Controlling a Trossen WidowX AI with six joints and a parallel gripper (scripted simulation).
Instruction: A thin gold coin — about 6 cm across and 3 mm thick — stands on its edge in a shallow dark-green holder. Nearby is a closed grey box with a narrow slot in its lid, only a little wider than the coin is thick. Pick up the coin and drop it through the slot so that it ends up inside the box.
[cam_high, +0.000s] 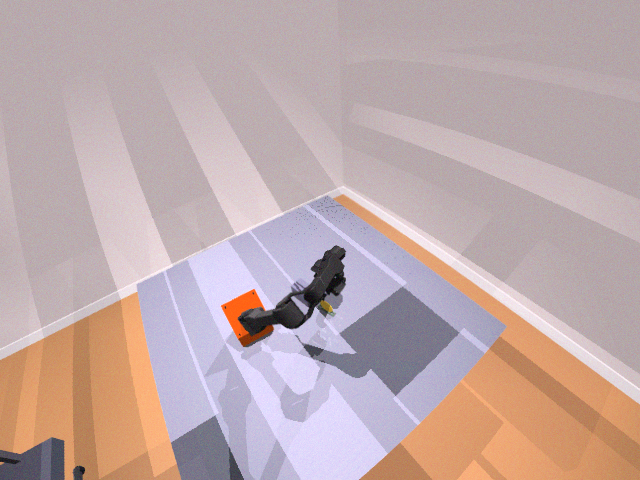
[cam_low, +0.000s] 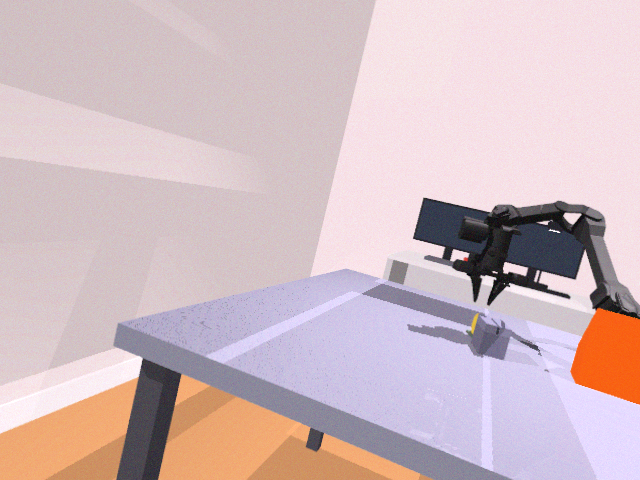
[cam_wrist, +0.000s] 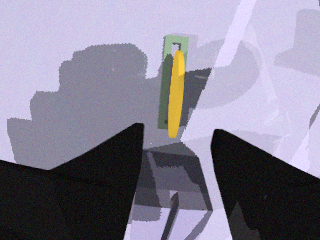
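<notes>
The gold coin is 60 mm below my gripper tip.
</notes>
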